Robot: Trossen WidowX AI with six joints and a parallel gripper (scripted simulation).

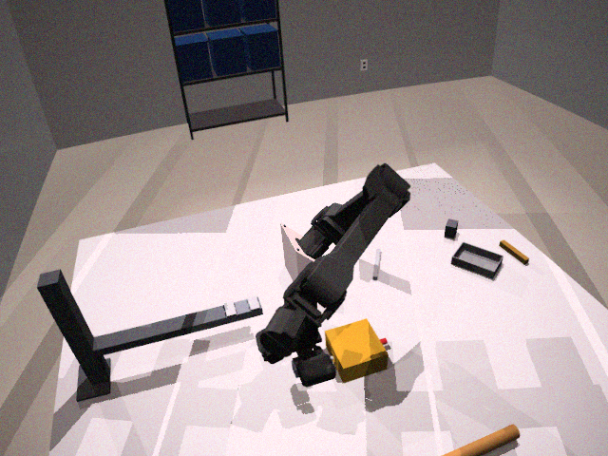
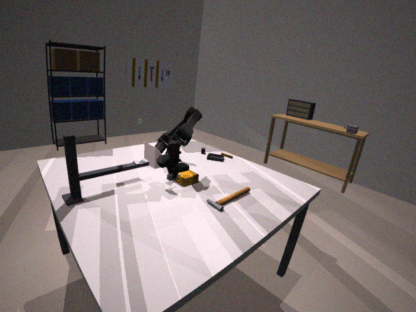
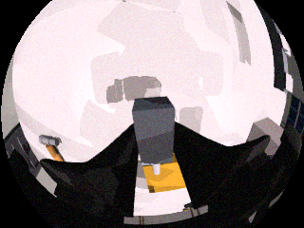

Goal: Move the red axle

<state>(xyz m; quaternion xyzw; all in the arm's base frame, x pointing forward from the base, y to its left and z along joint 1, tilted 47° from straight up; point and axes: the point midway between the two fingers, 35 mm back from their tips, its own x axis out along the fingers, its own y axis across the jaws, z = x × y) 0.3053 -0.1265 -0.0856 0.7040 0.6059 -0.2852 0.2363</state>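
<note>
My gripper tip is 13 cm to the right of the yellow beam, 4 cm above it and 2 cm past it. The rest, counted from my gripper tip: grey tray (58 cm to the left, 14 cm behind, 6 cm below); then dark cube (60 cm to the left, 28 cm behind, 4 cm below); then grey block (2 cm to the left, 1 cm above).
</note>
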